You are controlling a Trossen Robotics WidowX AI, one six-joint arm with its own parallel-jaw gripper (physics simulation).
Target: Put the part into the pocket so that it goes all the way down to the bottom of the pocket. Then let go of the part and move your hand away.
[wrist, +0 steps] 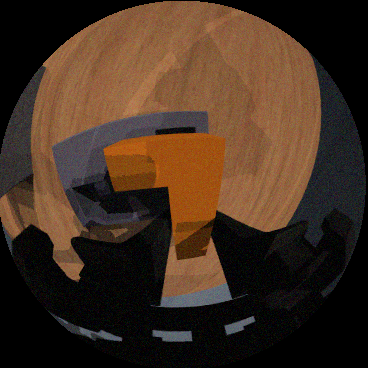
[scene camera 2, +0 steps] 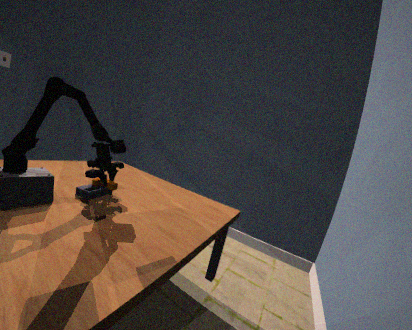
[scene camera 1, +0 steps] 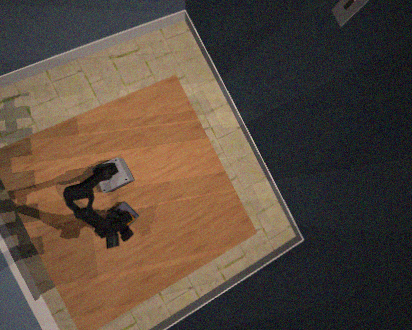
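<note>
The part, an orange L-shaped block, lies over the right side of the pocket block in the wrist view and shows above its rim in scene camera 2. The pocket block is dark grey-purple and sits on the table. Dark openings of its pocket show left of the part and at its upper edge. My gripper is shut on the long arm of the orange part, with one black finger on each side. The part's underside and the pocket bottom under it are hidden.
The robot's base box stands on the wooden table near the pocket block. Shadows of the arm fall across the table. The table's edge and a dark leg show in scene camera 2.
</note>
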